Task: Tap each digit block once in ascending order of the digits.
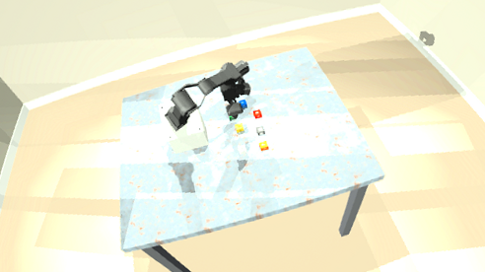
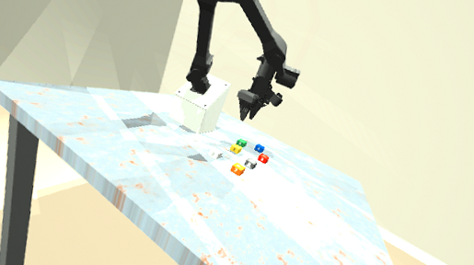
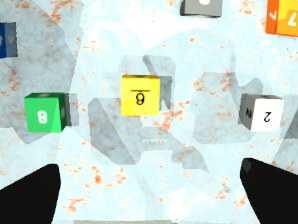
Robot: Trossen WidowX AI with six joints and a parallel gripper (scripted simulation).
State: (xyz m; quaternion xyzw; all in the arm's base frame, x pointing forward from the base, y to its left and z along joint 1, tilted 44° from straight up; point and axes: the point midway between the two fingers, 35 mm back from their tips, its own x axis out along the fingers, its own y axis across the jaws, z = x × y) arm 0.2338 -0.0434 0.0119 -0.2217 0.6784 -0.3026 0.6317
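Now: the white block 20 mm behind my gripper tip, 120 mm to the right of it and 120 mm below it. From my gripper tip the other things lie so: yellow block (10 mm ahead, 120 mm below); black block (90 mm ahead, 60 mm to the right, 120 mm below); green block (90 mm to the left, 120 mm below).
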